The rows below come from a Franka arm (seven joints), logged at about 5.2 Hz.
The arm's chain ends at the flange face. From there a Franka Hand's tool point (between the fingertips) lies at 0.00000 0.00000 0.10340 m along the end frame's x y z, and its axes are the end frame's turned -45 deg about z.
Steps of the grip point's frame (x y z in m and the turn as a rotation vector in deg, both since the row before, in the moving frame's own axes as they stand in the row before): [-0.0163 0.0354 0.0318 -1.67 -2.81 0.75]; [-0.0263 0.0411 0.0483 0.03 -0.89 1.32]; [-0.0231 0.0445 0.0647 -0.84 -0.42 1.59]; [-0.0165 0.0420 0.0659 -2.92 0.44 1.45]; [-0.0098 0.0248 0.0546 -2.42 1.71 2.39]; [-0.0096 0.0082 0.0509 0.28 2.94 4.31]
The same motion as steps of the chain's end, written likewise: [0.0150 0.0309 0.0320 -3.17 -0.81 0.75]; [0.0117 0.0466 0.0483 -0.61 -0.65 1.32]; [0.0146 0.0462 0.0647 -0.89 0.30 1.59]; [0.0138 0.0381 0.0660 -1.75 2.38 1.45]; [0.0054 0.0235 0.0547 -0.50 2.92 2.39]; [-0.0045 0.0166 0.0510 2.28 1.88 4.31]
